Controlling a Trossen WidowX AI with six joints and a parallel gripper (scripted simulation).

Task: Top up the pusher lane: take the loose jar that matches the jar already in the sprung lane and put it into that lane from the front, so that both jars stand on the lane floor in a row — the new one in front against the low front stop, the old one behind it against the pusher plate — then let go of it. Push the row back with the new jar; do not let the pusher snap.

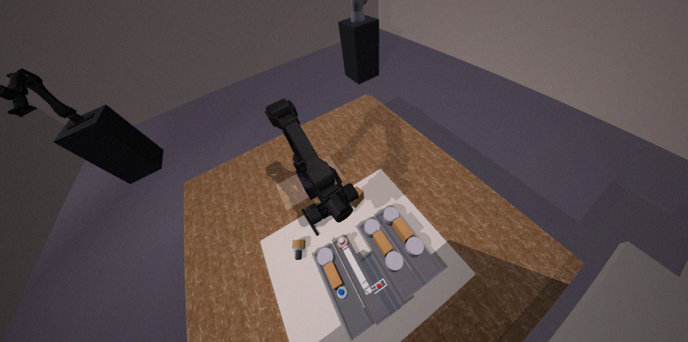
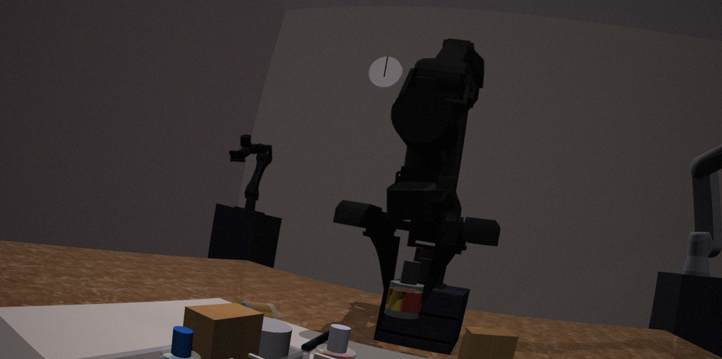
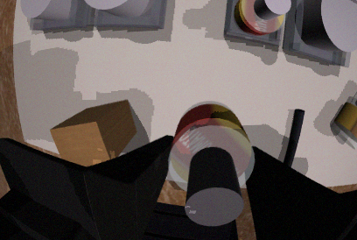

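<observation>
My gripper tip is now 16 cm short of the white mat, 2 cm to the left of it and 10 cm above it. The rest, counted from my gripper tip: brown cube 4 cm behind, 11 cm to the left, 7 cm below; black rod 7 cm behind, 11 cm to the right, 10 cm below; sprung lane 24 cm ahead, 2 cm to the right, 8 cm below.
</observation>
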